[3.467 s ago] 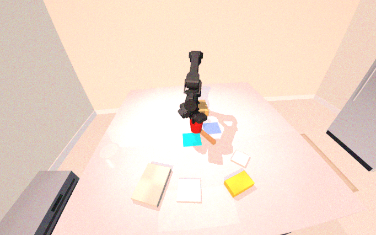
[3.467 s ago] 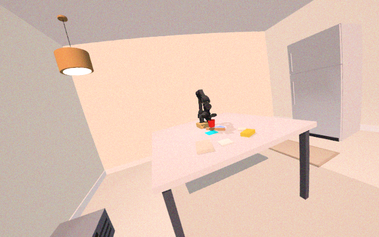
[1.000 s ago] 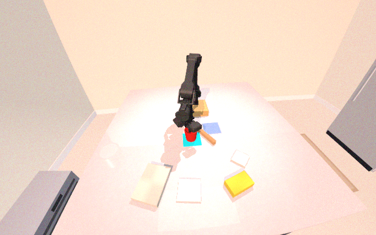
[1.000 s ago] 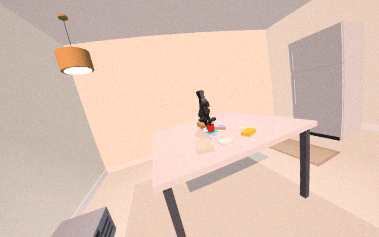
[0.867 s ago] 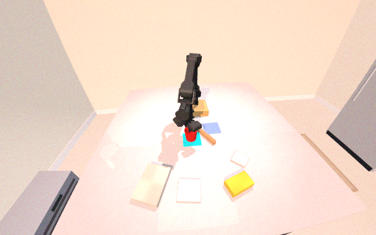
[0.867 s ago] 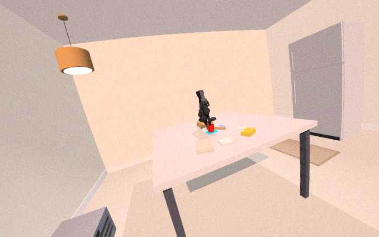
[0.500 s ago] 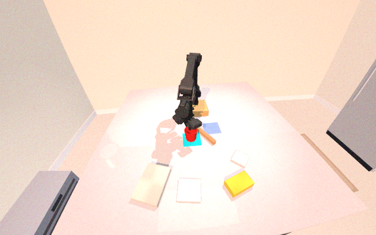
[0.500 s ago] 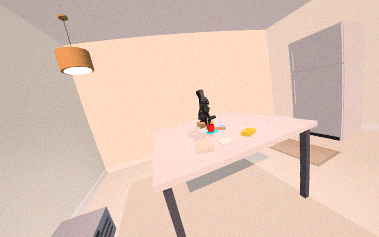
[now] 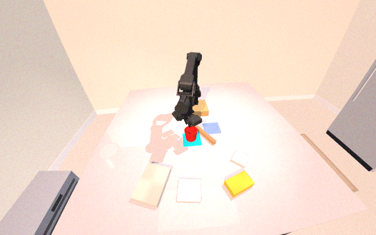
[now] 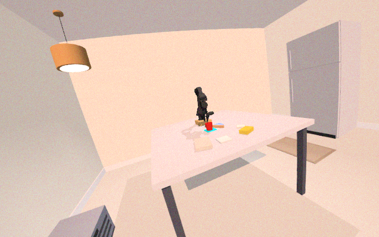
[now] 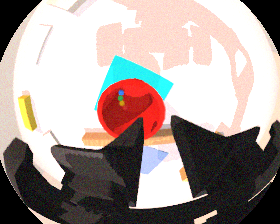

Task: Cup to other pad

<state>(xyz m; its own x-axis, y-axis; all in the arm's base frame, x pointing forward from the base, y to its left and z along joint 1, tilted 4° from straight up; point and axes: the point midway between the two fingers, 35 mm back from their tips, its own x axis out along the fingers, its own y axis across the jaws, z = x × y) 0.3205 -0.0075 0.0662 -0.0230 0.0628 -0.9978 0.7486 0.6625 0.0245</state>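
The red cup is 50 mm below my gripper tip, 20 mm to the left of it and 20 mm ahead of it. The rest, counted from my gripper tip: wooden stick: 90 mm below, 80 mm to the left, 30 mm behind; pale blue pad: 140 mm to the left, 100 mm below, 90 mm behind; cyan pad: 100 mm below, 20 mm to the left, 20 mm ahead.
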